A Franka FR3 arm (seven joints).
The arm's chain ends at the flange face. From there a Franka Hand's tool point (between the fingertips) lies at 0.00 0.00 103.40 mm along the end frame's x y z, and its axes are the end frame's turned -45 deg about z.
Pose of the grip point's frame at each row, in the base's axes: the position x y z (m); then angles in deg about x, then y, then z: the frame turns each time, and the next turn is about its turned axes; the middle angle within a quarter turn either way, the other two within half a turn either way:
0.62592 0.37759 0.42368 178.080 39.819 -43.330
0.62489 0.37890 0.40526 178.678 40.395 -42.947
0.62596 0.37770 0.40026 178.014 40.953 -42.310
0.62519 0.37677 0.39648 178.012 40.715 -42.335
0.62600 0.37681 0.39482 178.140 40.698 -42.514
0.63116 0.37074 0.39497 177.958 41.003 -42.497
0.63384 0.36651 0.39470 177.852 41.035 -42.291
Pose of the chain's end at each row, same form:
0.55971 0.38025 0.50305 178.080 39.819 1.670
0.55788 0.38072 0.48399 178.678 40.395 2.053
0.55819 0.38041 0.47831 178.014 40.953 2.690
0.55774 0.37949 0.47481 178.012 40.715 2.665
0.55858 0.37935 0.47317 178.140 40.698 2.486
0.56332 0.37352 0.47295 177.958 41.003 2.503
0.56596 0.36943 0.47264 177.852 41.035 2.709

